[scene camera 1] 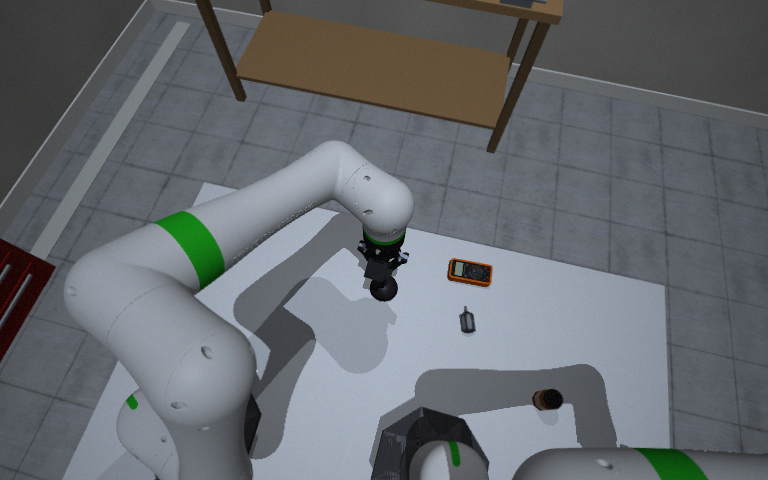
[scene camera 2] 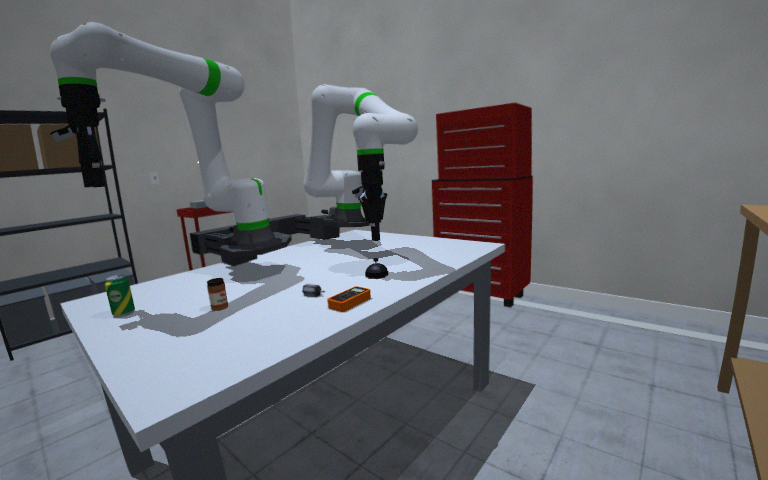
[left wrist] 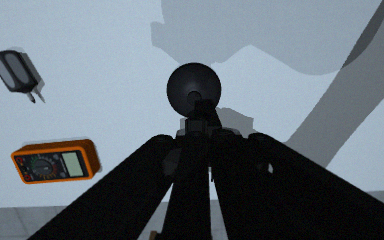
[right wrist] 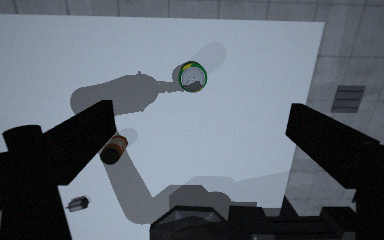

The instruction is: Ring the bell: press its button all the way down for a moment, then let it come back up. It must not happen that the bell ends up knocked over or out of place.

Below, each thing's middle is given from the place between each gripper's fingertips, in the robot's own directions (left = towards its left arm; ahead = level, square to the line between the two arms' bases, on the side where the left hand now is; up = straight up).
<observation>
I see my left gripper (scene camera 2: pixel 376 240) 120 mm above the black dome bell (left wrist: pixel 189 77) and 10 mm to the left of it. Round my left hand: green can (scene camera 2: pixel 118 289) (700 mm to the right, 480 mm behind, 100 mm below); then orange multimeter (scene camera 2: pixel 341 302) (260 mm to the right, 150 mm below, 90 mm ahead).
Right now my right hand (scene camera 2: pixel 94 187) is 10 mm to the right of the green can and 350 mm above it. Also, from my right hand: black dome bell: 470 mm ahead, 700 mm to the left, 370 mm below; orange multimeter: 570 mm ahead, 450 mm to the left, 390 mm below.
</observation>
